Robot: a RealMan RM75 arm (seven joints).
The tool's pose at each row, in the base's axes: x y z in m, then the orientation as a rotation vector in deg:
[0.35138 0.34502 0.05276 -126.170 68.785 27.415]
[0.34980 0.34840 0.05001 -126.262 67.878 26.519]
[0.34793 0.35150 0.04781 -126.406 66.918 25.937]
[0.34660 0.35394 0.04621 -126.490 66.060 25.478]
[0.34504 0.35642 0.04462 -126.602 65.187 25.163]
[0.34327 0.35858 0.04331 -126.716 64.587 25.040]
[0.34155 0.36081 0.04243 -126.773 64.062 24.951]
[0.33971 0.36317 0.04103 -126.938 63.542 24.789]
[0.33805 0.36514 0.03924 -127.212 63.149 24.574]
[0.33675 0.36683 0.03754 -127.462 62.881 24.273]
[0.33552 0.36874 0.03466 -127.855 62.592 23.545]
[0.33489 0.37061 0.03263 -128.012 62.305 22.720]
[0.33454 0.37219 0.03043 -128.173 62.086 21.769]
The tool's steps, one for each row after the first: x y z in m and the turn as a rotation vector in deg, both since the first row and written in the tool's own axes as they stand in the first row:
[-0.00147 0.00077 0.00433 0.505 0.183 -0.863]
[-0.00321 0.00173 0.00807 0.827 0.199 -1.699]
[-0.00459 0.00232 0.01090 1.119 0.162 -2.423]
[-0.00611 0.00308 0.01377 1.321 0.054 -3.129]
[-0.00770 0.00408 0.01622 1.385 -0.055 -3.600]
[-0.00955 0.00486 0.01838 1.466 -0.179 -3.998]
[-0.01125 0.00585 0.02103 1.490 -0.211 -4.433]
[-0.01240 0.00699 0.02372 1.428 -0.114 -4.814]
[-0.01322 0.00791 0.02616 1.404 0.069 -5.124]
[-0.01349 0.00905 0.02963 1.459 0.550 -5.581]
[-0.01389 0.00942 0.03241 1.745 0.981 -6.015]
[-0.01386 0.00974 0.03512 2.070 1.514 -6.433]

